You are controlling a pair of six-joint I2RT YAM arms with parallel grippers.
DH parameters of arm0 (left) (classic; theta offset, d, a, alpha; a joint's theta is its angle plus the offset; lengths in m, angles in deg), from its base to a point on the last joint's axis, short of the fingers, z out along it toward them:
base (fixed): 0 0 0 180
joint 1: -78.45 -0.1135 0.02 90
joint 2: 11.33 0 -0.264 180
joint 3: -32.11 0 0.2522 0
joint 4: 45.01 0 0.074 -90
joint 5: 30.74 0 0 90
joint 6: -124.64 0.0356 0 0
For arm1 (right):
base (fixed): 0 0 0 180
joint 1: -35.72 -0.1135 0.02 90
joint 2: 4.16 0 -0.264 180
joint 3: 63.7 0 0.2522 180
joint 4: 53.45 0 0.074 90
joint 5: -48.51 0 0 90
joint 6: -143.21 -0.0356 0 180
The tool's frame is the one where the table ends.
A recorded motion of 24 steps. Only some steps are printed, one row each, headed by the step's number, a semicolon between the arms.
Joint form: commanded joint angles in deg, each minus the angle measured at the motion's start. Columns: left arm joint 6, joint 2, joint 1, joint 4, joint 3, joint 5; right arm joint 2, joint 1, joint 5, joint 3, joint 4, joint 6.
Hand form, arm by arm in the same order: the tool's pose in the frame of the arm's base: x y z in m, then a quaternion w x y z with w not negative. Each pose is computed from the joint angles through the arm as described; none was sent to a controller.
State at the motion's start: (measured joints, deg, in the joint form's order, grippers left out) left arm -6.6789 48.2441 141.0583 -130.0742 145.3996 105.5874; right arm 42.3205 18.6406 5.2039 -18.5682 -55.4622 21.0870
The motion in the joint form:
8: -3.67 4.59 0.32 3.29 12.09 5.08; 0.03 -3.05 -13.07 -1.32 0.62 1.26
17: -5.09 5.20 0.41 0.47 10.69 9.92; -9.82 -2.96 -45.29 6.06 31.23 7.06
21: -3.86 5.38 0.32 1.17 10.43 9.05; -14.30 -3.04 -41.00 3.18 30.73 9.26
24: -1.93 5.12 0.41 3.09 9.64 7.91; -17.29 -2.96 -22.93 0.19 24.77 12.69
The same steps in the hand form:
8: 0.0778 -0.0910 0.5384 0.59021 -0.12854 0.77007 -0.20523; 0.1752 0.0852 0.2908 0.51493 -0.13726 0.70047 0.47472
17: 0.0814 -0.0947 0.5288 0.59749 -0.14161 0.77399 -0.15459; 0.1485 0.0551 0.3066 0.56045 0.02722 0.79119 0.24324
21: 0.0827 -0.0974 0.5283 0.59629 -0.13095 0.77685 -0.15427; 0.1355 0.0534 0.3003 0.56694 -0.01239 0.77991 0.26488
24: 0.0832 -0.0998 0.5284 0.59725 -0.11748 0.77707 -0.16017; 0.1244 0.0607 0.3000 0.56065 -0.14080 0.73006 0.36450

